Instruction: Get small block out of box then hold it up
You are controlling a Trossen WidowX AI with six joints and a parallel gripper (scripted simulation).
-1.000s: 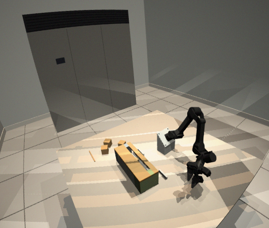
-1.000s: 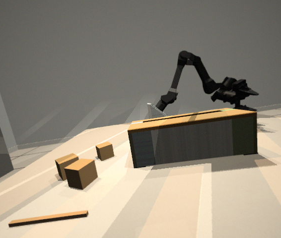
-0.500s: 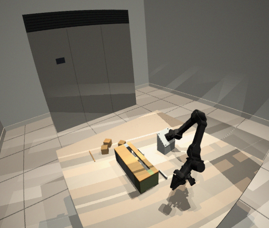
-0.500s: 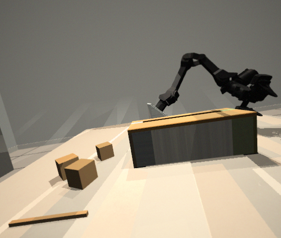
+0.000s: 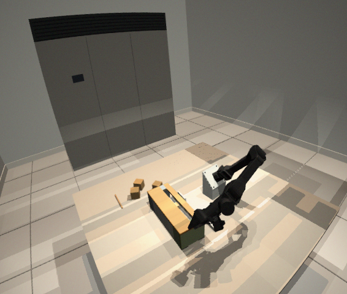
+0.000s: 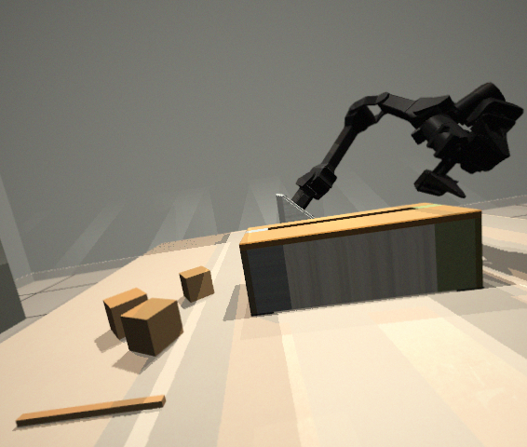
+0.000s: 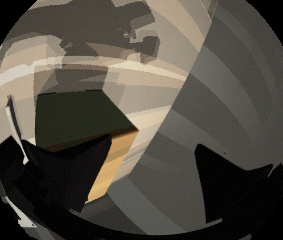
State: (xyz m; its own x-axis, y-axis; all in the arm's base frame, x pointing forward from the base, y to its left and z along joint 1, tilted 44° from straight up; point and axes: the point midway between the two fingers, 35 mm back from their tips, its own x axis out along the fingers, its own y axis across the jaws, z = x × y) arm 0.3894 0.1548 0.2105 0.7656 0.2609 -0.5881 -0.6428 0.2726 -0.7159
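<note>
Right now my gripper tip is 22 cm to the left of the long box, 11 cm above it and 9 cm past it. From my gripper tip the other things lie so: thin wooden stick: 60 cm to the right, 17 cm below, 16 cm ahead.
</note>
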